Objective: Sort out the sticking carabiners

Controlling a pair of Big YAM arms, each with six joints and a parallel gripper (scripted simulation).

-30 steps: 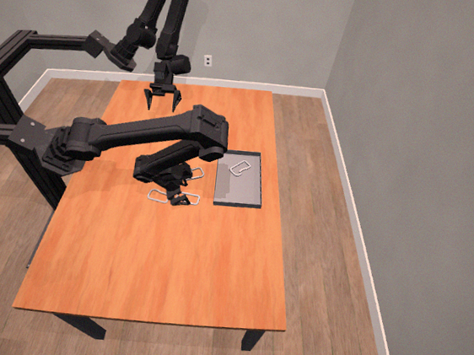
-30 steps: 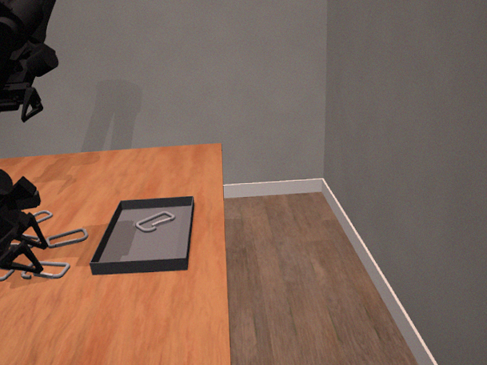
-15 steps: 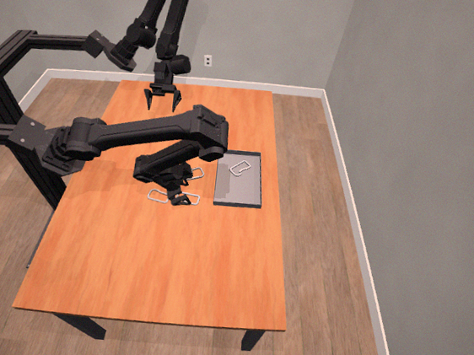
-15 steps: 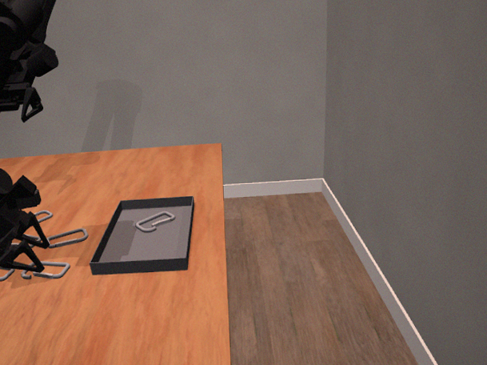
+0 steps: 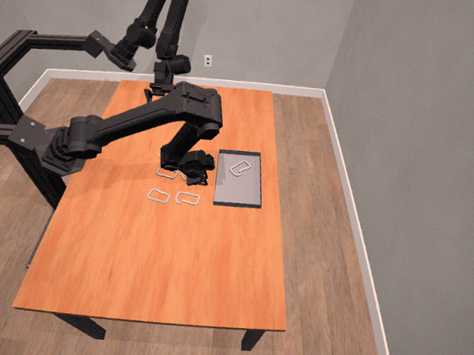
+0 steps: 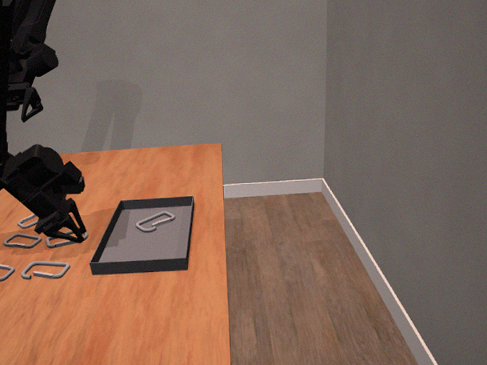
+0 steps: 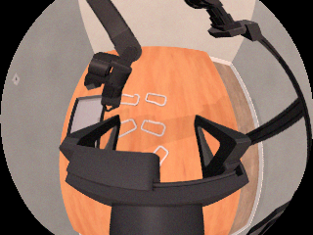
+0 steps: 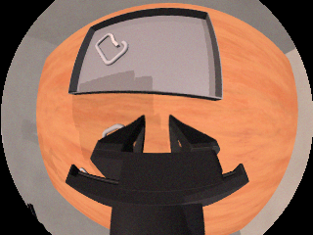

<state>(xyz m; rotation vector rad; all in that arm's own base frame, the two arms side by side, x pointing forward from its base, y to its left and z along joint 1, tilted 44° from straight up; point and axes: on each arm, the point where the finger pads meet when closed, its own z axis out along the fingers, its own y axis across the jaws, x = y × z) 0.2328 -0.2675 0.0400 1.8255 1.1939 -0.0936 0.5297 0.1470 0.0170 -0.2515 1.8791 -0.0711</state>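
The grey tray is 14 cm ahead of my right hand, 7 cm to the left of it and 4 cm below it.
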